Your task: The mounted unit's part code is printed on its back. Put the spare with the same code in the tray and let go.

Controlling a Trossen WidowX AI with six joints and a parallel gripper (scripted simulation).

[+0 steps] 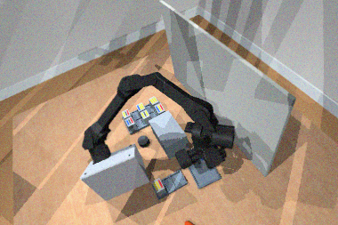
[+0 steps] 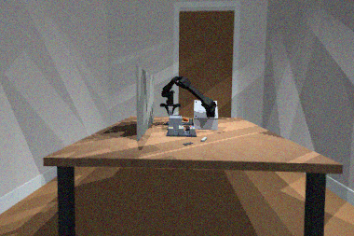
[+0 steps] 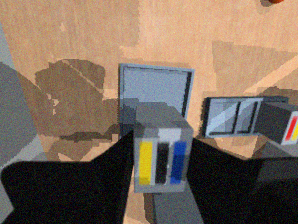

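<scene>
The grey tray lies 10 mm behind my gripper tip, 10 mm to the left of it and 80 mm below it. From my gripper tip the other things lie so: grey spare 20 mm above; grey box 80 mm behind, 200 mm to the left, 40 mm below.
</scene>
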